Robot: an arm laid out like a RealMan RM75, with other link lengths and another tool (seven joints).
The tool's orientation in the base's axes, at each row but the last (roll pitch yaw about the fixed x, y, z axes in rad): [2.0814 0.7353 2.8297]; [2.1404 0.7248 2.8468]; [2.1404 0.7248 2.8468]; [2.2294 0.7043 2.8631]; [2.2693 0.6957 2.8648]
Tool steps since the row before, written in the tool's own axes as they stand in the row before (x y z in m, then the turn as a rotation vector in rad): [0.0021 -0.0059 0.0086 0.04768 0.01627 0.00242]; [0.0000 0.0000 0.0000 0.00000 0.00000 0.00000]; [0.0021 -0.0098 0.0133 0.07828 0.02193 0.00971]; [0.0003 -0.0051 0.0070 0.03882 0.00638 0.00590]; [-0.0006 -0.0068 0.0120 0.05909 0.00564 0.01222]
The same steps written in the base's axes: [0.0059 0.0030 -0.0083 -0.03887 0.02311 -0.02233]; [0.0000 0.0000 0.0000 0.00000 0.00000 0.00000]; [0.0100 0.0031 -0.0129 -0.05866 0.03872 -0.04199]; [0.0056 0.0009 -0.0065 -0.02698 0.01663 -0.02404]; [0.0097 0.0022 -0.0095 -0.03790 0.02427 -0.04059]
